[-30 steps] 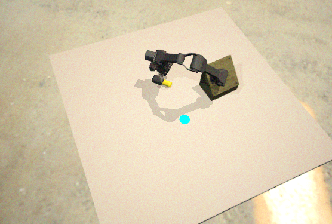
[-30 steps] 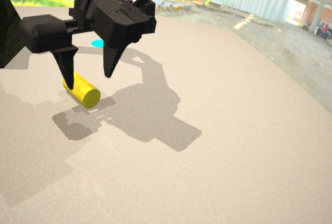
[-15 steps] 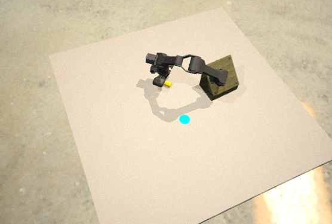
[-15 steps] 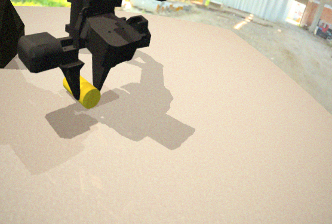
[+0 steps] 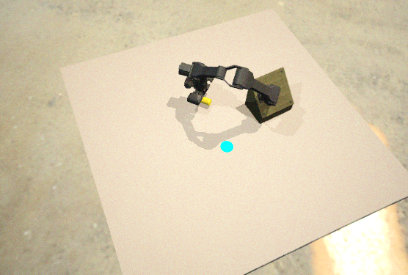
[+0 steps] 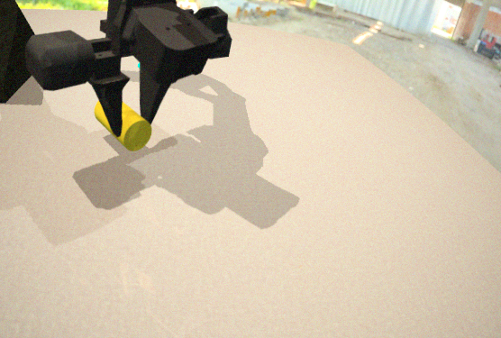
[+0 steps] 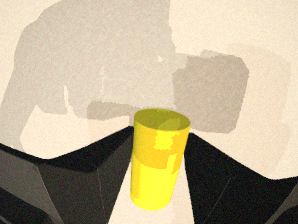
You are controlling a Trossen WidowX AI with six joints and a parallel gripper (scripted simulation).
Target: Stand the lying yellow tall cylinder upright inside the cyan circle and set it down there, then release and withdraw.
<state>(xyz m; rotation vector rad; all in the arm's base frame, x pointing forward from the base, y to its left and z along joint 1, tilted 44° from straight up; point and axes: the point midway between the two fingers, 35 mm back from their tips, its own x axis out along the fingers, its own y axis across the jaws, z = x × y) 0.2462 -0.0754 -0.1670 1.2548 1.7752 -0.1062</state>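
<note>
Now: the cyan circle 28 cm to the left of my gripper tip and 3 cm below it. From my gripper tip the other things lie so: yellow cylinder: 2 cm to the left, 1 cm behind.
</note>
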